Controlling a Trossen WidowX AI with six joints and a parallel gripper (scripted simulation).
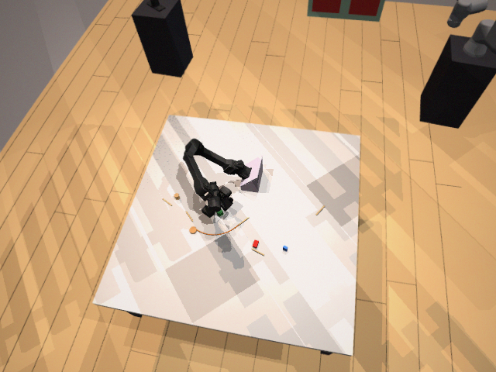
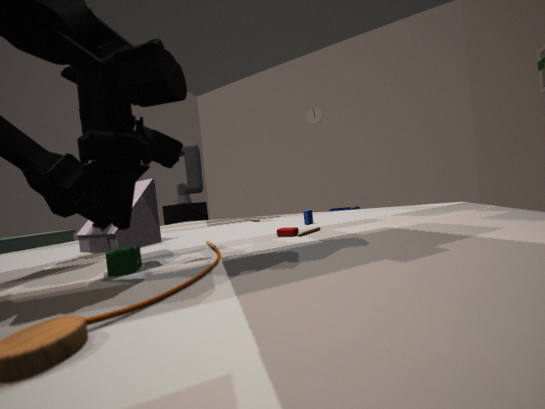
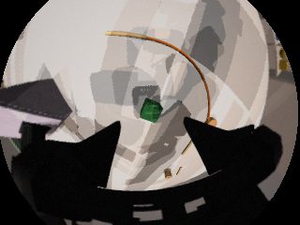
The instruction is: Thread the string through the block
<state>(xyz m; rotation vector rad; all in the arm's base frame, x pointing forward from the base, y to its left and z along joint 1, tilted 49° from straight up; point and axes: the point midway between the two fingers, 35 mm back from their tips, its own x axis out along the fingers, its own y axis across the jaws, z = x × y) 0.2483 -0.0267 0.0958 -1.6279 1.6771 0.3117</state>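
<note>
Right now the green block is 4 cm below my gripper tip. From my gripper tip the other things lie so: small wooden cylinder (3 cm behind, 28 cm to the right, 4 cm below); round wooden button (14 cm ahead, 11 cm to the right, 5 cm below); red block (13 cm ahead, 25 cm to the left, 5 cm below).
</note>
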